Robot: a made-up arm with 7 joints. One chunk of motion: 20 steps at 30 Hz.
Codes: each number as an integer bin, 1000 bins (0 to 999) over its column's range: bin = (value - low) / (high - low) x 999, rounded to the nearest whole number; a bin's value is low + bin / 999 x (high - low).
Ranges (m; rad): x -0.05..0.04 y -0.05..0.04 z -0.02..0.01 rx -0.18..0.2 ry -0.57..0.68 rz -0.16..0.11
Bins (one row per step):
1: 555 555 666 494 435 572
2: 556 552 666 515 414 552
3: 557 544 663 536 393 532
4: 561 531 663 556 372 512
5: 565 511 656 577 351 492
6: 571 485 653 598 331 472
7: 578 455 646 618 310 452
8: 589 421 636 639 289 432
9: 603 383 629 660 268 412
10: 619 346 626 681 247 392
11: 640 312 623 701 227 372
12: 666 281 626 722 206 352
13: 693 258 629 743 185 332
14: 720 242 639 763 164 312
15: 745 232 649 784 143 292
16: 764 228 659 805 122 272
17: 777 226 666 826 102 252
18: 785 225 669 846 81 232
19: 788 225 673 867 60 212
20: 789 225 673 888 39 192
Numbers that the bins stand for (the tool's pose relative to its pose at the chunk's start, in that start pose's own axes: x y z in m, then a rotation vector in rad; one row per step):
1: 0.0000 0.0000 0.0000 0.0079 -0.0257 -0.0054
2: 0.0001 -0.0003 0.0000 0.0159 -0.0520 -0.0108
3: 0.0002 -0.0010 -0.0001 0.0239 -0.0783 -0.0162
4: 0.0005 -0.0022 -0.0001 0.0315 -0.1045 -0.0216
5: 0.0009 -0.0040 -0.0003 0.0395 -0.1308 -0.0270
6: 0.0014 -0.0063 -0.0004 0.0475 -0.1558 -0.0324
7: 0.0021 -0.0090 -0.0006 0.0551 -0.1821 -0.0378
8: 0.0031 -0.0121 -0.0009 0.0631 -0.2084 -0.0432
9: 0.0043 -0.0155 -0.0011 0.0711 -0.2347 -0.0486
10: 0.0058 -0.0188 -0.0012 0.0790 -0.2609 -0.0541
11: 0.0077 -0.0219 -0.0013 0.0866 -0.2860 -0.0595
12: 0.0100 -0.0247 -0.0012 0.0946 -0.3122 -0.0649
13: 0.0124 -0.0268 -0.0011 0.1026 -0.3385 -0.0703
14: 0.0149 -0.0282 -0.0008 0.1102 -0.3648 -0.0757
15: 0.0171 -0.0291 -0.0005 0.1182 -0.3911 -0.0811
16: 0.0188 -0.0295 -0.0002 0.1262 -0.4173 -0.0865
17: 0.0200 -0.0296 0.0000 0.1342 -0.4424 -0.0919
18: 0.0207 -0.0297 0.0001 0.1418 -0.4686 -0.0973
19: 0.0210 -0.0297 0.0002 0.1498 -0.4949 -0.1027
20: 0.0211 -0.0297 0.0002 0.1578 -0.5212 -0.1081

